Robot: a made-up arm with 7 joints. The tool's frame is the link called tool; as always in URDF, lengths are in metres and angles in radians. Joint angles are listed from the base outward. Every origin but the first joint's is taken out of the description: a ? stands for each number. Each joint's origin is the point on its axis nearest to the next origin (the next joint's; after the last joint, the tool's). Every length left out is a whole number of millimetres.
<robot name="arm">
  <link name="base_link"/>
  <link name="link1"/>
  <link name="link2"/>
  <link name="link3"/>
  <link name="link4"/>
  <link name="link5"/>
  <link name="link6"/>
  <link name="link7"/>
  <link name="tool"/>
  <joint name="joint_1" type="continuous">
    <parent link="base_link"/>
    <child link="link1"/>
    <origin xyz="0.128 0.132 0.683" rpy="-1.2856 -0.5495 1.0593"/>
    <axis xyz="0 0 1"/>
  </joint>
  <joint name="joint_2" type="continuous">
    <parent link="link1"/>
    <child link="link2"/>
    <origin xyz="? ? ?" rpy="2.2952 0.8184 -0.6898"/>
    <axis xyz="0 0 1"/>
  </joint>
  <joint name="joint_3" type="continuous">
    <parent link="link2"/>
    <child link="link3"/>
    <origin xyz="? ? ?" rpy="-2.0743 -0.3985 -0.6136"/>
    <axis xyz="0 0 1"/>
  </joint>
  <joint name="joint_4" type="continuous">
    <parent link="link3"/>
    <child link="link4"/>
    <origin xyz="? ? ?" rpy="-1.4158 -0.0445 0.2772"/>
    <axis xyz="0 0 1"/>
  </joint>
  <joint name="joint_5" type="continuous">
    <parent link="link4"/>
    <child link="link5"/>
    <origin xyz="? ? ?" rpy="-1.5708 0 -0.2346"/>
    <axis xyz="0 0 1"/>
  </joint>
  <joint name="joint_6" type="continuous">
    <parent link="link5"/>
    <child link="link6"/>
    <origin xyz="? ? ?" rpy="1.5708 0 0"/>
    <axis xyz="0 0 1"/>
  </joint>
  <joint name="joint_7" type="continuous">
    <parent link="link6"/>
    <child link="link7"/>
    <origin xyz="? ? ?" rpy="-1.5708 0 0"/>
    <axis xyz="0 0 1"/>
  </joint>
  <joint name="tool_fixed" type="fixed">
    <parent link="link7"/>
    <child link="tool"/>
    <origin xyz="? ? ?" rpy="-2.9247 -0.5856 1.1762"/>
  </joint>
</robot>
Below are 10 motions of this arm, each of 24 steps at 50 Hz.
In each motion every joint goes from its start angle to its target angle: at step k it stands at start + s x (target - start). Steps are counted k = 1, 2, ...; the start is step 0. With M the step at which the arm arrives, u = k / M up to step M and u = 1 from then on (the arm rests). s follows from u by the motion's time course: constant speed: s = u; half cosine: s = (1 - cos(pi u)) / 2; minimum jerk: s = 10 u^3 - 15 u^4 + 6 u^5.
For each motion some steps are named. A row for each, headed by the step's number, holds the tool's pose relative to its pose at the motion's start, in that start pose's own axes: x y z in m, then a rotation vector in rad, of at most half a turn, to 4 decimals.
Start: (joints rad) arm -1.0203 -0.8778 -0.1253 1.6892 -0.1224 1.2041 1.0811
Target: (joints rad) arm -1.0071 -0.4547 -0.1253 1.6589 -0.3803 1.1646 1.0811
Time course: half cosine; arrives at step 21
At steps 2, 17, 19, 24:
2: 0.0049 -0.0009 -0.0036 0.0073 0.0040 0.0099
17: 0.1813 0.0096 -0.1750 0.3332 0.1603 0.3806
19: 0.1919 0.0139 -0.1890 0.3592 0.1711 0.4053
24: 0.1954 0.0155 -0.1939 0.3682 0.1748 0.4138

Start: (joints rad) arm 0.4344 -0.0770 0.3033 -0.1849 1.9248 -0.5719 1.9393
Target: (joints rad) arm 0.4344 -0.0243 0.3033 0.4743 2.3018 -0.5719 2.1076
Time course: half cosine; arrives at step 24
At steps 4, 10, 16, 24:
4: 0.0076 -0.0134 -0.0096 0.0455 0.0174 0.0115
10: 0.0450 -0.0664 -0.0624 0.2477 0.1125 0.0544
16: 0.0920 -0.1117 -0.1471 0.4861 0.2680 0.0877
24: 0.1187 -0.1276 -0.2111 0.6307 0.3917 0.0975

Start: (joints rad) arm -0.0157 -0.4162 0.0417 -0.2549 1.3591 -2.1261 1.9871
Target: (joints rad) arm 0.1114 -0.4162 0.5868 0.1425 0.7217 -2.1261 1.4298
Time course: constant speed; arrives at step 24
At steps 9, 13, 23, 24:
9: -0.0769 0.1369 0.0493 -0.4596 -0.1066 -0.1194
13: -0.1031 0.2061 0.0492 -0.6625 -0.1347 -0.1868
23: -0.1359 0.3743 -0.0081 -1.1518 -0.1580 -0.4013
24: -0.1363 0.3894 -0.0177 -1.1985 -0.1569 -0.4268

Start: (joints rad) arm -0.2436 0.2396 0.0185 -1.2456 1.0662 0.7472 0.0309
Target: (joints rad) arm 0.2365 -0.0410 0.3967 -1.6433 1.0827 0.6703 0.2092
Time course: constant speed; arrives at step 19
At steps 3, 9, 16, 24:
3: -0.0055 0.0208 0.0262 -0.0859 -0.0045 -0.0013
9: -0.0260 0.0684 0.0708 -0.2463 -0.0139 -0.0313
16: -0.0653 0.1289 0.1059 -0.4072 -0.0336 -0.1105
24: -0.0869 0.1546 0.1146 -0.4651 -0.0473 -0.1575

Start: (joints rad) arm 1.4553 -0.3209 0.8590 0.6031 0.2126 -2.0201 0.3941
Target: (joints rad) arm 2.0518 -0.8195 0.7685 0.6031 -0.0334 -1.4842 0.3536
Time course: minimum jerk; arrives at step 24
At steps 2, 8, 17, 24:
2: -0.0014 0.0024 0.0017 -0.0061 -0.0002 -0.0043
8: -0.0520 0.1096 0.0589 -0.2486 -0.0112 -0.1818
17: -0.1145 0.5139 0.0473 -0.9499 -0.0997 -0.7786
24: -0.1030 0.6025 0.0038 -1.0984 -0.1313 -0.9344

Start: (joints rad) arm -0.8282 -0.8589 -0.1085 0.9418 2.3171 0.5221 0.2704
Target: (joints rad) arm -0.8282 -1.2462 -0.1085 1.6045 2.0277 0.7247 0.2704
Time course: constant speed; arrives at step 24
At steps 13, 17, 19, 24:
13: -0.0028 -0.0712 -0.1417 0.2474 -0.4135 0.1655
17: -0.0002 -0.0848 -0.1918 0.3285 -0.5465 0.1921
19: 0.0019 -0.0897 -0.2180 0.3702 -0.6134 0.2008
24: 0.0097 -0.0963 -0.2862 0.4784 -0.7805 0.2084

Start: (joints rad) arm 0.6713 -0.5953 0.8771 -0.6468 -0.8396 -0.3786 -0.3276
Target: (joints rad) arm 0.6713 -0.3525 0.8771 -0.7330 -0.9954 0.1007 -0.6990
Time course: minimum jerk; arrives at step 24
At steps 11, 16, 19, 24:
11: 0.0345 0.0684 0.0753 -0.3169 0.0874 0.1117
16: 0.0587 0.1470 0.1166 -0.5940 0.1734 0.1850
19: 0.0667 0.1810 0.1257 -0.7031 0.2103 0.2067
24: 0.0700 0.1963 0.1284 -0.7513 0.2273 0.2149

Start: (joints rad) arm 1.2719 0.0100 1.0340 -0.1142 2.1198 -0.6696 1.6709
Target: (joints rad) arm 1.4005 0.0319 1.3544 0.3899 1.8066 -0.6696 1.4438
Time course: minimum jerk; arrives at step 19
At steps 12, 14, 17, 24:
12: 0.1721 0.2470 -0.0015 -0.3186 0.2987 0.7000
14: 0.1834 0.3062 -0.0142 -0.3790 0.3506 0.8446
17: 0.1860 0.3501 -0.0255 -0.4225 0.3871 0.9523
24: 0.1860 0.3541 -0.0266 -0.4264 0.3904 0.9622

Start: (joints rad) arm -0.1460 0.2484 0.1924 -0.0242 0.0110 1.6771 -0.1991
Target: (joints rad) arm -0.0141 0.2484 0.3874 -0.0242 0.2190 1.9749 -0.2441
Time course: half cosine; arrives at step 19
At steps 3, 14, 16, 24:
3: -0.0043 0.0041 0.0056 -0.0166 0.0091 -0.0137
14: -0.0464 0.0677 0.0697 -0.2241 0.1390 -0.1959
16: -0.0499 0.0771 0.0768 -0.2500 0.1577 -0.2202
24: -0.0518 0.0828 0.0809 -0.2653 0.1690 -0.2347

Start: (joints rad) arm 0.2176 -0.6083 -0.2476 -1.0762 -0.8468 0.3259 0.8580
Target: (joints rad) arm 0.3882 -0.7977 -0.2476 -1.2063 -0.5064 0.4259 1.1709
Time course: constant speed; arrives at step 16
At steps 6, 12, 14, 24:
6: -0.0566 0.0063 0.0103 0.0226 -0.0543 -0.1737
12: -0.1149 0.0213 0.0174 0.0462 -0.1194 -0.3458
14: -0.1343 0.0282 0.0189 0.0545 -0.1435 -0.4028
24: -0.1537 0.0361 0.0199 0.0629 -0.1688 -0.4595

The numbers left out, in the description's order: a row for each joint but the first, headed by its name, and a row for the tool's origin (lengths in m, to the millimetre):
joint_2: -0.192 -0.101 0
joint_3: 0.004 0.064 0
joint_4: 0.088 0.042 0
joint_5: -0.032 -0.018 0
joint_6: -0.057 -0.029 0
joint_7: -0.172 -0.167 0
tool: -0.161 0.153 0

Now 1 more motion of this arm.
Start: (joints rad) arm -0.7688 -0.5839 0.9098 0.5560 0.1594 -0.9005 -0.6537
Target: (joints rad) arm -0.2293 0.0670 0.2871 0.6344 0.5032 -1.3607 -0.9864
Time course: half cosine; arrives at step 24
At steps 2, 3, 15, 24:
2: -0.0074 0.0052 -0.0017 -0.0066 -0.0207 -0.0114
3: -0.0163 0.0118 -0.0039 -0.0151 -0.0462 -0.0253
15: -0.1622 0.2359 -0.1284 -0.4652 -0.8156 -0.3914
24: -0.1495 0.3173 -0.2014 -0.7721 -1.1429 -0.5301

